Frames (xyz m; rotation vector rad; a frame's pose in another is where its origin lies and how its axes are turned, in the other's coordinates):
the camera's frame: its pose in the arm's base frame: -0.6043 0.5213 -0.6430 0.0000 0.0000 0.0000
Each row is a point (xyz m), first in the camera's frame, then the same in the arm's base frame.
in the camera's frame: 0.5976 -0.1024 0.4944
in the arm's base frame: -0.0067 0.4189 -0.1486
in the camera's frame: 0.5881 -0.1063 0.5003
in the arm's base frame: -0.0162 0.4150 -0.1427
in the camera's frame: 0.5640 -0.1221 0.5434
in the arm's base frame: -0.0403 0.3992 -0.0996
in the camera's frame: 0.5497 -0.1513 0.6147
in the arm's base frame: -0.0546 0.3700 -0.0283
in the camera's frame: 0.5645 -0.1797 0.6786
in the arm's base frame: -0.0398 0.3416 0.0356
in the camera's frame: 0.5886 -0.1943 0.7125
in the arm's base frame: -0.0157 0.3270 0.0695
